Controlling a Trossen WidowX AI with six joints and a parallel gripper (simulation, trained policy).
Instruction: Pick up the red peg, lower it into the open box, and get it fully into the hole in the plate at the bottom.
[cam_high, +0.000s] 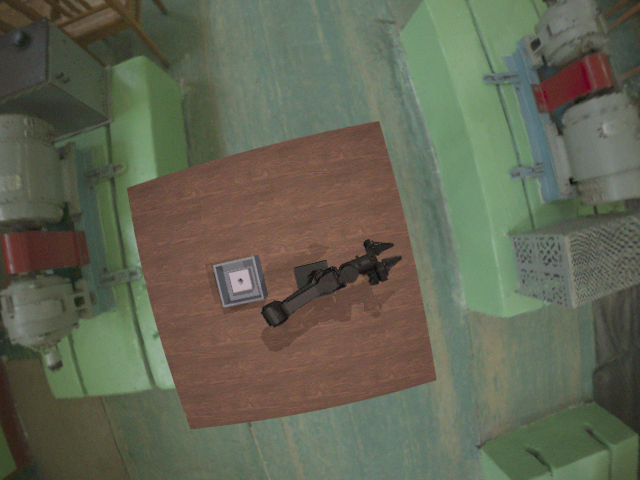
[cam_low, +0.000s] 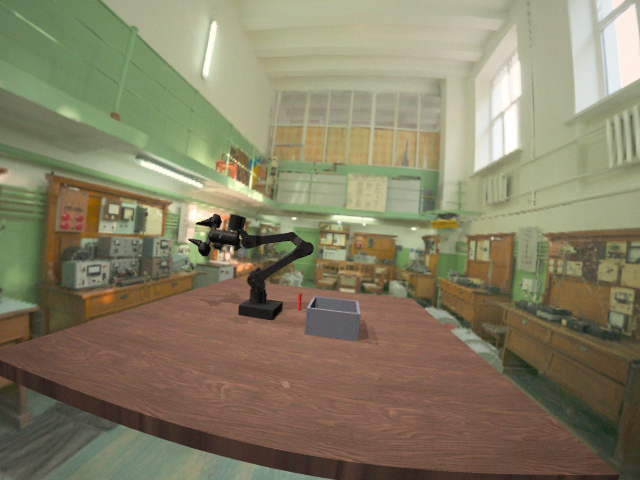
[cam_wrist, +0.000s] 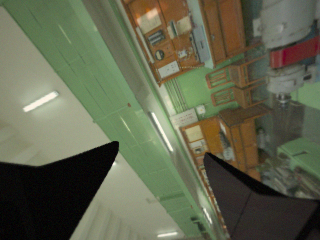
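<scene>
Right now the red peg is 490 mm ahead of my gripper tip, 90 mm to the left of it and 290 mm below it. Also, from my gripper tip: dark grey box: 630 mm ahead, 130 mm to the right, 300 mm below.
</scene>
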